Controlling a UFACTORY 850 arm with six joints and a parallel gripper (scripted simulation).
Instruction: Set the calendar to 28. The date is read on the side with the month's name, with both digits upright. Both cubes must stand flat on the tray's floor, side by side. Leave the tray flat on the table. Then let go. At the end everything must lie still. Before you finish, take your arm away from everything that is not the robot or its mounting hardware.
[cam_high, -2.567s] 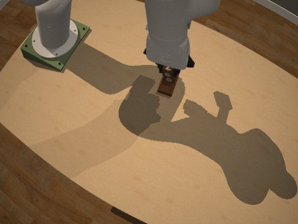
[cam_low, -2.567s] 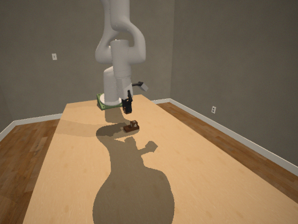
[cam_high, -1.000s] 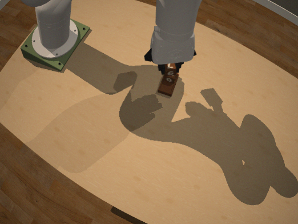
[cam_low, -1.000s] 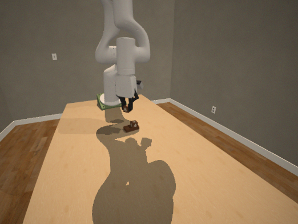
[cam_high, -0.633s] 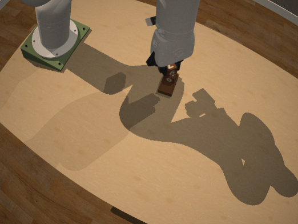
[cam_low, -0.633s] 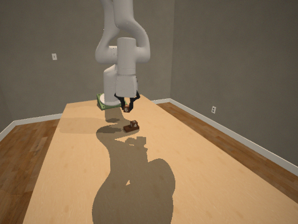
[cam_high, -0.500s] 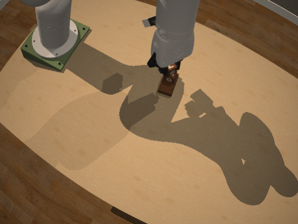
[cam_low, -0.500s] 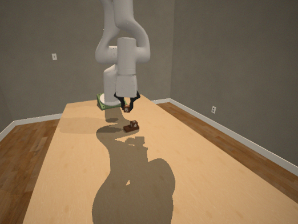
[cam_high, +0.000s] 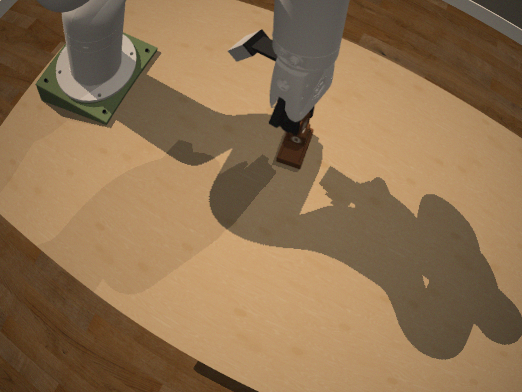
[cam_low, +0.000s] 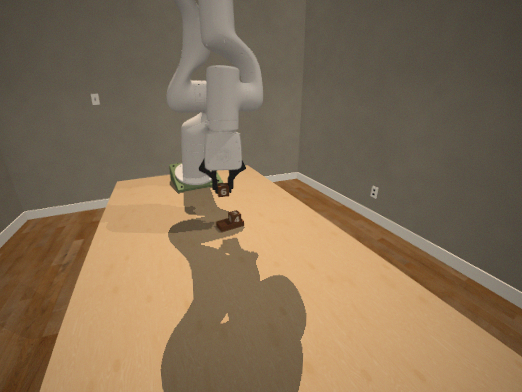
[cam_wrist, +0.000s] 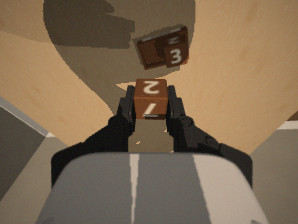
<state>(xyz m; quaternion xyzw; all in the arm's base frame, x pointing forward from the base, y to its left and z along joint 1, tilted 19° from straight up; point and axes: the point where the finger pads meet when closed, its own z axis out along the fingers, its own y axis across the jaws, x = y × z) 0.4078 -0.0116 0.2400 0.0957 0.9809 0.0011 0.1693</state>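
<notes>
Now: the tray 130 mm below my hand and 20 mm to the left of it.
</notes>
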